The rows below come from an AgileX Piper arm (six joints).
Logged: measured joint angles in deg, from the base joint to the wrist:
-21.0, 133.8, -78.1, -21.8, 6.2, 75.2
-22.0, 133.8, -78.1, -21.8, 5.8, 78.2
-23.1, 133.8, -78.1, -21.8, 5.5, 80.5
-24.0, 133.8, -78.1, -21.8, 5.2, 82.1
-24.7, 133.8, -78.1, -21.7, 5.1, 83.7
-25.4, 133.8, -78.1, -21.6, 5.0, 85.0
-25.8, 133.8, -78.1, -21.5, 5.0, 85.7
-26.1, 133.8, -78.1, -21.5, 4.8, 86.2
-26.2, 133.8, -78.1, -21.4, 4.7, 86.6
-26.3, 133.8, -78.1, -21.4, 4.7, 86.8
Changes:
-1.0, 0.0, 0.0, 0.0, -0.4, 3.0
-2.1, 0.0, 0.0, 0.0, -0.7, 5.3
-3.0, 0.0, 0.0, 0.0, -1.0, 6.9
-3.7, 0.0, 0.0, 0.1, -1.1, 8.5
-4.4, 0.0, 0.0, 0.2, -1.2, 9.8
-4.8, 0.0, 0.0, 0.3, -1.2, 10.5
-5.1, 0.0, 0.0, 0.3, -1.4, 11.0
-5.2, 0.0, 0.0, 0.4, -1.5, 11.4
-5.3, 0.0, 0.0, 0.4, -1.5, 11.6

